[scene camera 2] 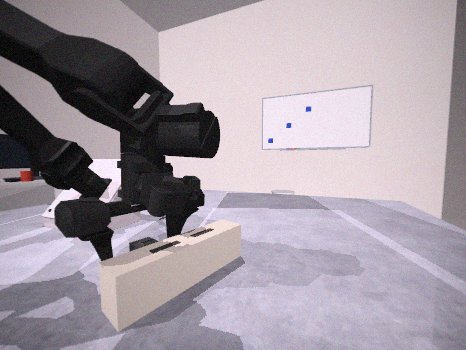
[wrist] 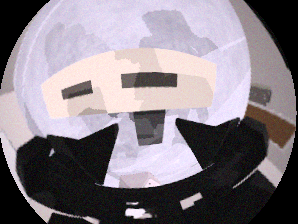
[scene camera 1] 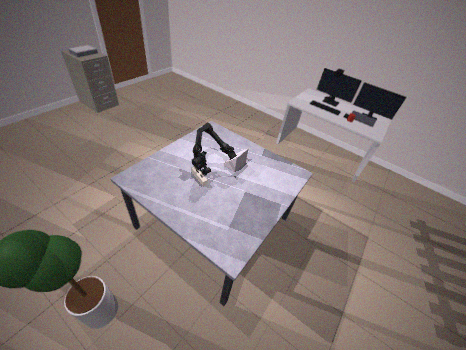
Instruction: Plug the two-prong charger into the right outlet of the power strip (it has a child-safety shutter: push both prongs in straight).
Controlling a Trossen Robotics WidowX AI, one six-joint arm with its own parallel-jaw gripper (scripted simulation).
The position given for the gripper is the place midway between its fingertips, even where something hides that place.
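The gripper point(scene camera 2: 144, 260), which can also be seen in the wrist view point(wrist: 147, 123), is open and holds nothing. A two-prong charger point(wrist: 149, 125) is part of the scene too.
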